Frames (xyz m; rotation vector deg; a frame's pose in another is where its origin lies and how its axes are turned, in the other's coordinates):
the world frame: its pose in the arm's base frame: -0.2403 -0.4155 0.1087 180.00 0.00 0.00
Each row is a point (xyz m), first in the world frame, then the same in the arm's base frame.
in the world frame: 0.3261 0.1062 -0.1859
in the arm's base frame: 0.0858 -0.5217 0.2946
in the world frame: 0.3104 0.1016 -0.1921
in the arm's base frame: 0.0701 -0.5171 0.3008
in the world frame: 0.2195 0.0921 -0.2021
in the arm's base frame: -0.0208 -0.5076 0.3108
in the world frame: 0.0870 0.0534 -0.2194
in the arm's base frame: -0.1533 -0.4689 0.3281
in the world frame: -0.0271 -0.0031 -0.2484
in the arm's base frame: -0.2674 -0.4124 0.3571
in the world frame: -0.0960 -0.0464 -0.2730
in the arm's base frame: -0.3363 -0.3691 0.3817
